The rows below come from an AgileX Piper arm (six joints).
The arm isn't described. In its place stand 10 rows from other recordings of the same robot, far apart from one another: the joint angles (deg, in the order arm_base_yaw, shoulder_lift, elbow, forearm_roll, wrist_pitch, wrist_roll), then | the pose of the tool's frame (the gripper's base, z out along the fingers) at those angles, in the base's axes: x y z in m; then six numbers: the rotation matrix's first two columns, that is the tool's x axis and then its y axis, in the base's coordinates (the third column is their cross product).
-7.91, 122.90, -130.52, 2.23, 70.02, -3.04 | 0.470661 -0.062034 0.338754 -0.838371 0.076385 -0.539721 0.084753 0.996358 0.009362
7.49, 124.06, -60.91, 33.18, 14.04, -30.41 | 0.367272 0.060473 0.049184 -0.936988 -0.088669 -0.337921 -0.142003 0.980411 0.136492
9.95, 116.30, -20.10, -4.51, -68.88, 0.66 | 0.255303 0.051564 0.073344 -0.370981 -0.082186 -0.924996 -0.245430 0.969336 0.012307
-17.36, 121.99, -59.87, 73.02, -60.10, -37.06 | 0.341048 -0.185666 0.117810 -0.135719 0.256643 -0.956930 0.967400 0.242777 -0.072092
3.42, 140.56, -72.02, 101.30, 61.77, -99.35 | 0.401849 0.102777 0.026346 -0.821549 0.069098 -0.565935 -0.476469 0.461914 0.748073
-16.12, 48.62, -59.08, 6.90, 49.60, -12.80 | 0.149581 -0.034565 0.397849 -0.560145 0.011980 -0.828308 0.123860 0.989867 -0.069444
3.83, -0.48, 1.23, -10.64, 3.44, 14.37 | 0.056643 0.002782 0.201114 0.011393 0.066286 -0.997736 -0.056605 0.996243 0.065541
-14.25, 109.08, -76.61, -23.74, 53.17, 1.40 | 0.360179 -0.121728 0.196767 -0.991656 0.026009 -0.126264 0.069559 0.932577 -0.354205
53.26, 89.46, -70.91, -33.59, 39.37, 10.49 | 0.230167 0.254956 0.305128 -0.250128 -0.784585 -0.567329 -0.711455 0.546374 -0.441935
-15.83, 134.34, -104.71, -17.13, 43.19, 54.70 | 0.473712 -0.153383 0.131696 -0.424816 0.802144 -0.419638 0.846712 0.516089 0.129352
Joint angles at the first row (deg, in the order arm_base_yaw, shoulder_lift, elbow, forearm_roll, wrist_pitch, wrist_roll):
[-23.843 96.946 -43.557 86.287 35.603 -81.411]
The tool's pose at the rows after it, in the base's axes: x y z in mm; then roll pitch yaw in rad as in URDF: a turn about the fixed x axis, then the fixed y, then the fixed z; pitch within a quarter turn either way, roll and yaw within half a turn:
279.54, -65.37, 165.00, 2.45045, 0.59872, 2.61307
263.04, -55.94, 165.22, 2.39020, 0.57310, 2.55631
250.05, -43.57, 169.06, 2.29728, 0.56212, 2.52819
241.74, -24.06, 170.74, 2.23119, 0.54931, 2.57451
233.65, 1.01, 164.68, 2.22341, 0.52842, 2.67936
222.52, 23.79, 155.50, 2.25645, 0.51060, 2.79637
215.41, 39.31, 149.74, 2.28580, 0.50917, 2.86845
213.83, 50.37, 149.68, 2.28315, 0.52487, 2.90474
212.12, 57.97, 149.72, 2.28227, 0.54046, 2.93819
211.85, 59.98, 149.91, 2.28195, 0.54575, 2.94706
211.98, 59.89, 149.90, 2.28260, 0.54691, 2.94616
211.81, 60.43, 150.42, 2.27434, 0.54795, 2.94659
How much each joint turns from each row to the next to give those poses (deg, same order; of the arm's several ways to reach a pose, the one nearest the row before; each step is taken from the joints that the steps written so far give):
[0.000 -2.735 4.642 1.796 0.202 0.331]
[-0.001 -2.956 4.435 3.548 1.529 -0.727]
[0.239 -2.626 3.513 3.022 4.254 -1.357]
[2.470 -1.437 2.311 0.705 4.001 -0.647]
[4.933 -0.124 2.230 0.127 1.334 -1.218]
[5.366 -0.002 2.447 0.066 -0.880 -1.730]
[4.413 0.002 1.517 1.589 -1.656 -1.969]
[3.171 -0.001 0.269 2.143 -0.358 -1.780]
[2.109 0.001 0.190 1.216 0.001 -1.573]
[0.563 -0.003 0.000 0.334 -0.001 -0.437]
[0.001 0.002 0.001 0.118 -0.061 -0.108]
[-0.001 0.001 -0.001 -0.002 0.488 -0.059]

